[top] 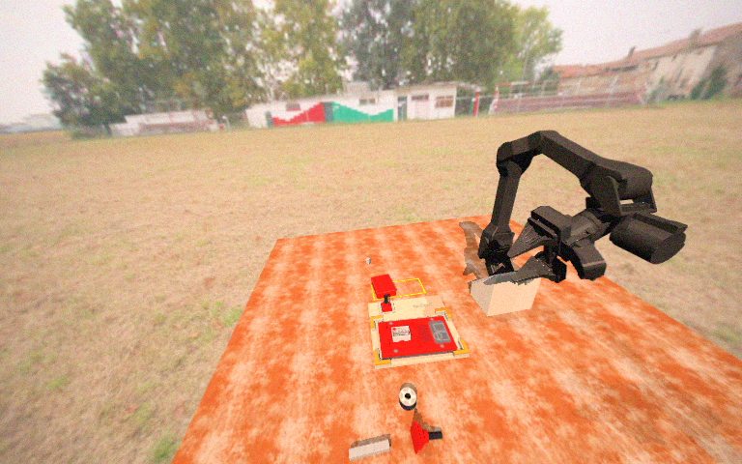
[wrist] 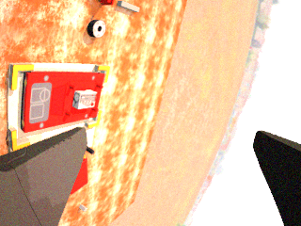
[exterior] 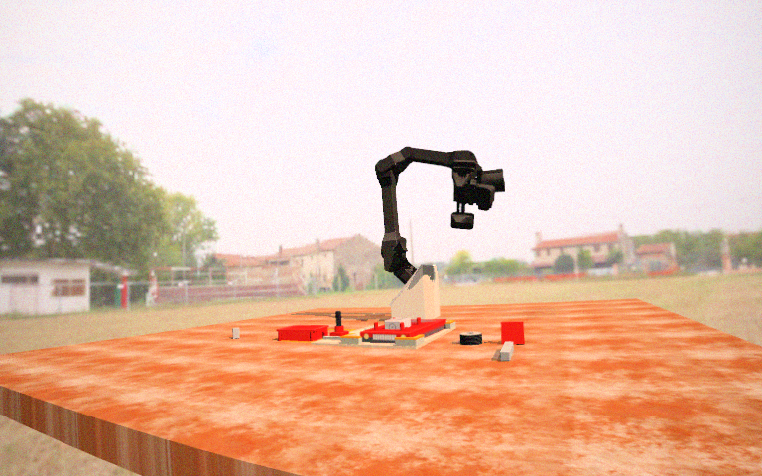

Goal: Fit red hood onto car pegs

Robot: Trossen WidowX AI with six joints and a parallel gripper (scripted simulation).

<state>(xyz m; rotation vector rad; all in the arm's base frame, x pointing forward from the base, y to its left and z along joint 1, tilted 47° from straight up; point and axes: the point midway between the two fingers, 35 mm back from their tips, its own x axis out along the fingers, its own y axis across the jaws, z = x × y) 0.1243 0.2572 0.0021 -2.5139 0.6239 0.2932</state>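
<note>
The red hood lies 190 mm ahead of my gripper tip, 330 mm to the right of it and 280 mm below it. Round my gripper tip: grey bar 320 mm ahead, 110 mm to the left, 290 mm below; then black-and-white wheel 220 mm ahead, 40 mm to the left, 280 mm below.
</note>
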